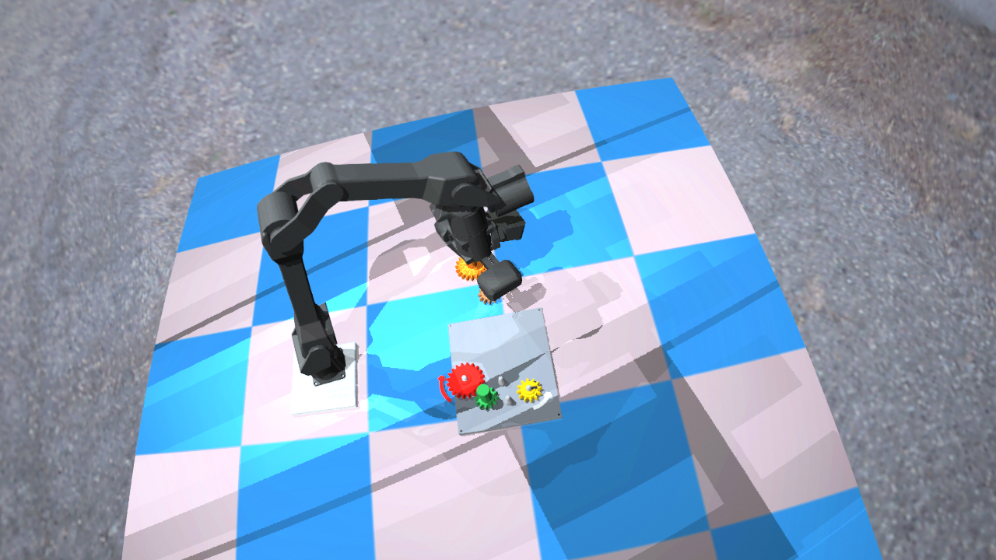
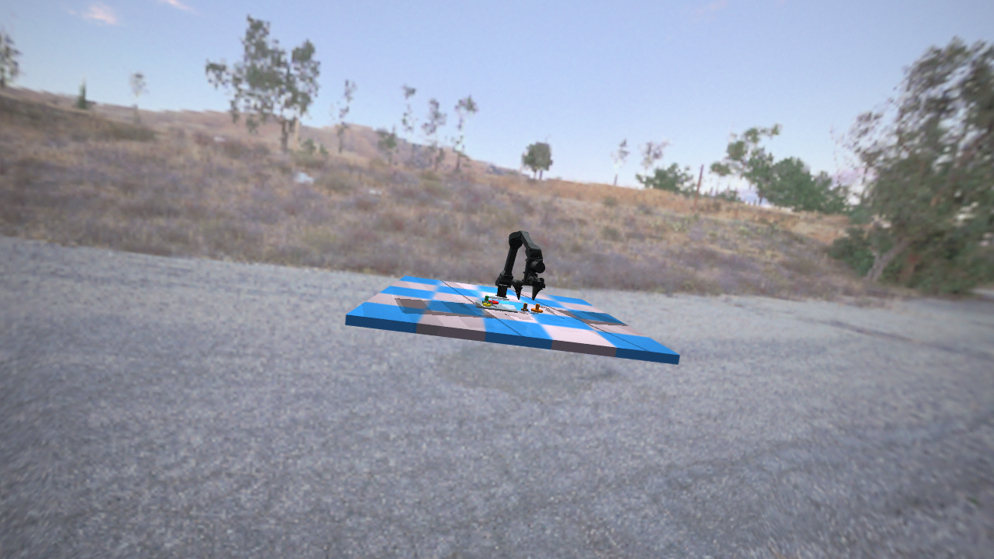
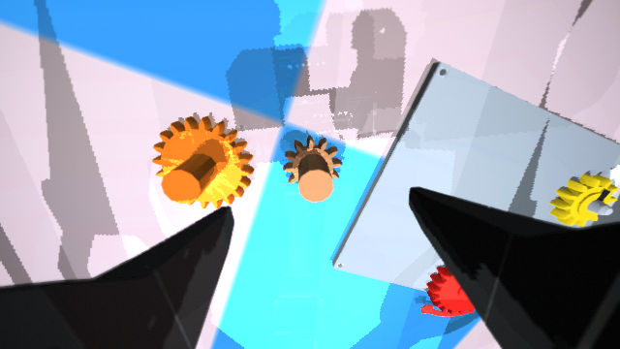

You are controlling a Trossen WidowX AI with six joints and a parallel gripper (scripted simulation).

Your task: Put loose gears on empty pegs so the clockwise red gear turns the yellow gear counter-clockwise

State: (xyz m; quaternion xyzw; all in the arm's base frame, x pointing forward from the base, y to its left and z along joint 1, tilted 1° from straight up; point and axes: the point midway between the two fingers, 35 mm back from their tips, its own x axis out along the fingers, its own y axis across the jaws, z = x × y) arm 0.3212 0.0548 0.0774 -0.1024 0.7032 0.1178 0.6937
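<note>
The brown gear is 4 cm below my gripper tip. From my gripper tip the other things lie so: red arrow: 12 cm behind, 16 cm to the right, 5 cm below; then red gear: 8 cm behind, 16 cm to the right, 4 cm below; then orange gear: 1 cm behind, 7 cm to the left, 4 cm below.
</note>
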